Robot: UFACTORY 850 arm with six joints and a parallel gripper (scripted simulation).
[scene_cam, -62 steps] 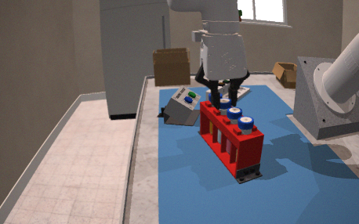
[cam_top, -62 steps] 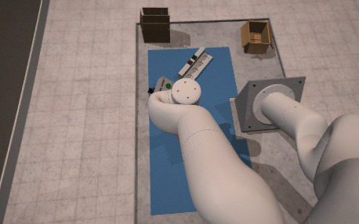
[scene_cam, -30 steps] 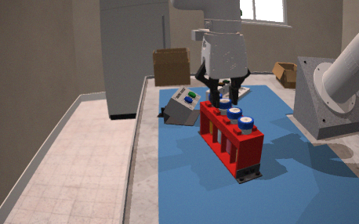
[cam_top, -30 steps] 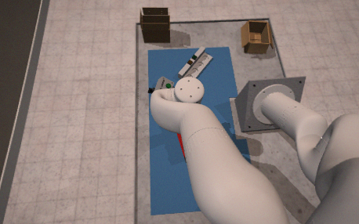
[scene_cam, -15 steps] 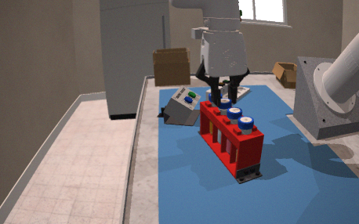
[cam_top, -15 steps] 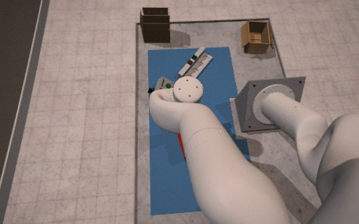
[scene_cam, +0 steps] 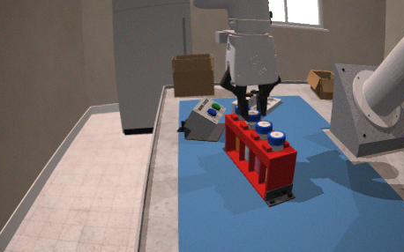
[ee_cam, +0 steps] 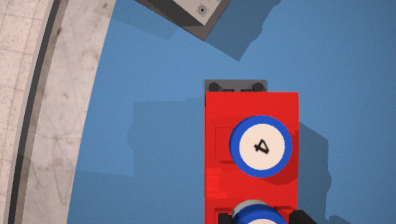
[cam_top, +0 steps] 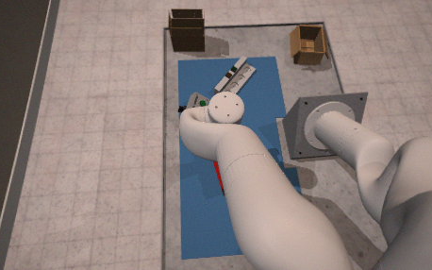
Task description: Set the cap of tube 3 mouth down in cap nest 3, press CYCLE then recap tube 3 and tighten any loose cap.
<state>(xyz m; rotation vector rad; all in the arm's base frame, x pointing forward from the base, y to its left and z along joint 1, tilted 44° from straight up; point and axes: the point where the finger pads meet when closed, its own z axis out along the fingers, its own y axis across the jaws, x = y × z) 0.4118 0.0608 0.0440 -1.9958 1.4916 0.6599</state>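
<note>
My gripper is now 10 mm short of the cap marked 4, 50 mm to the left of it and 30 mm above it. From my hand the other things lie so: blue cap 20 mm below; then blue key 80 mm ahead, 170 mm to the right, 70 mm below; then grey key housing 80 mm ahead, 190 mm to the right, 90 mm below.
</note>
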